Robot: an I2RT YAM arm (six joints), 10 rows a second.
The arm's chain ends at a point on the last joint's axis. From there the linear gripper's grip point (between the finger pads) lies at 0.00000 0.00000 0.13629 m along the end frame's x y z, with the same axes.
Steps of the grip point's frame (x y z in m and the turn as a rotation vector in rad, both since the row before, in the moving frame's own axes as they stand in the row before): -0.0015 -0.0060 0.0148 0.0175 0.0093 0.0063; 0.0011 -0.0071 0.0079 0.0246 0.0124 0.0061; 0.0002 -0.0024 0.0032 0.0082 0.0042 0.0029; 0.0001 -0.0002 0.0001 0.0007 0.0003 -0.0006; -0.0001 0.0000 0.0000 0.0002 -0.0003 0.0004; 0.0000 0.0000 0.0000 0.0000 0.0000 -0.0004; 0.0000 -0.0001 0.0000 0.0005 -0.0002 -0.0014
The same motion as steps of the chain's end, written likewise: -0.0028 -0.0036 0.0148 0.0175 0.0093 0.0063; -0.0006 -0.0038 0.0080 0.0246 0.0124 0.0061; -0.0004 -0.0013 0.0032 0.0082 0.0042 0.0029; 0.0001 -0.0001 0.0001 0.0007 0.0003 -0.0006; -0.0001 0.0000 0.0000 0.0002 -0.0003 0.0004; 0.0000 0.0000 0.0000 0.0000 0.0000 -0.0004; 0.0000 0.0000 0.0000 0.0005 -0.0002 -0.0014
